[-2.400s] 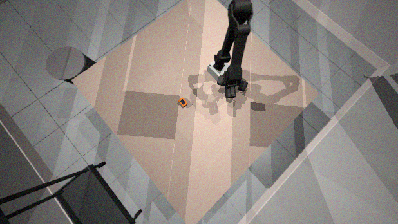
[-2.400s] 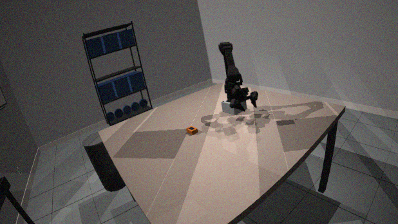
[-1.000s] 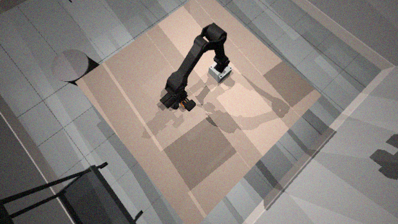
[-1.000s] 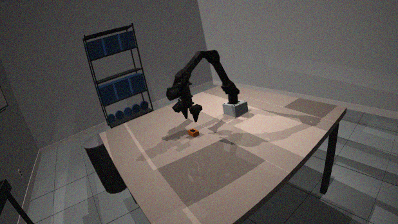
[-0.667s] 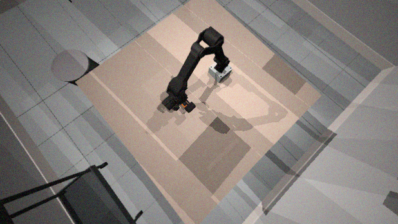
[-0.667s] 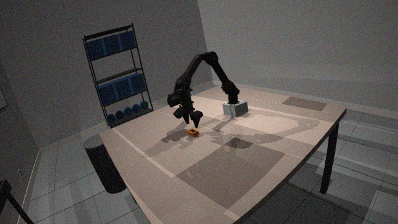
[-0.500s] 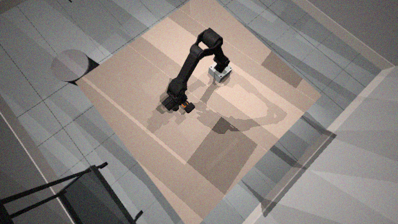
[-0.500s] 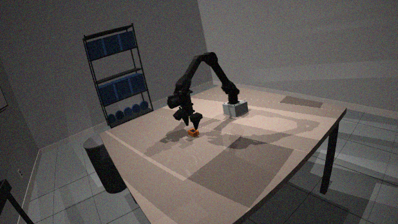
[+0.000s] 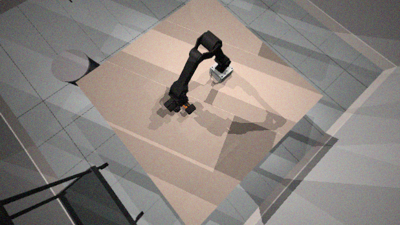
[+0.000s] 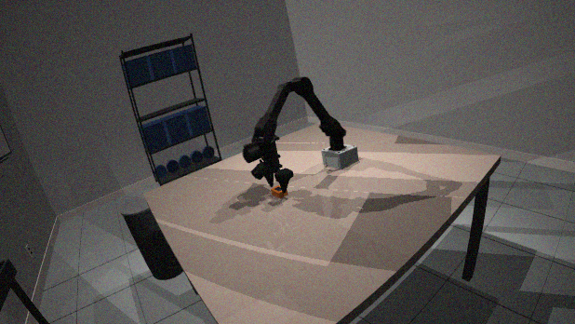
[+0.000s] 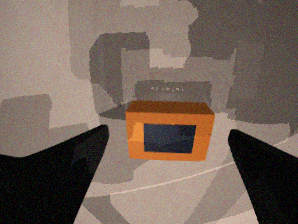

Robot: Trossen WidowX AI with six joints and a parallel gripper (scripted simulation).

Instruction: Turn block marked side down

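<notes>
Right now the block is 10 mm below my gripper tip.
</notes>
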